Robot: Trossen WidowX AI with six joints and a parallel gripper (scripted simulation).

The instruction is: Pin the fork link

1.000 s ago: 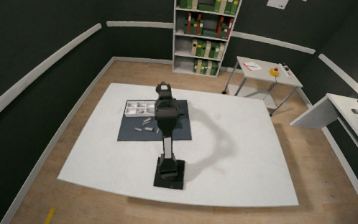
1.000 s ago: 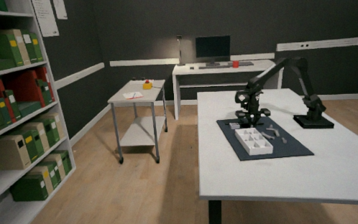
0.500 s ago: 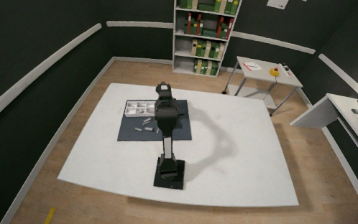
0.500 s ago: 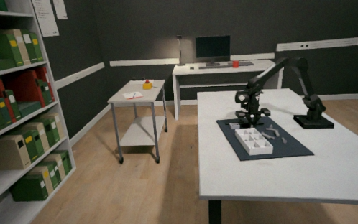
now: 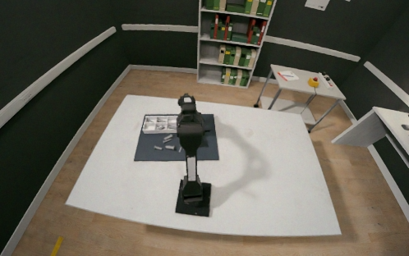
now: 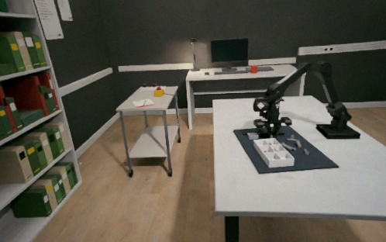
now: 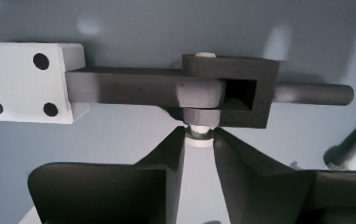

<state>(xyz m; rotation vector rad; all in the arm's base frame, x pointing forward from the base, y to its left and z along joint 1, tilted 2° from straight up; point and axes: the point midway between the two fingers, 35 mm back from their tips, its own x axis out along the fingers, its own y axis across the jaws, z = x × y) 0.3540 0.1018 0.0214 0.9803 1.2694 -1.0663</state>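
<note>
My gripper is now 30 mm to the left of the eye plate, 30 mm above it and 20 mm short of it. Round my hand: dark blue mat: 70 mm to the left, 50 mm below, 20 mm behind; then grey block: 100 mm ahead, 30 mm below, 10 mm to the right; then pin: 110 mm behind, 40 mm below, 20 mm to the right.
</note>
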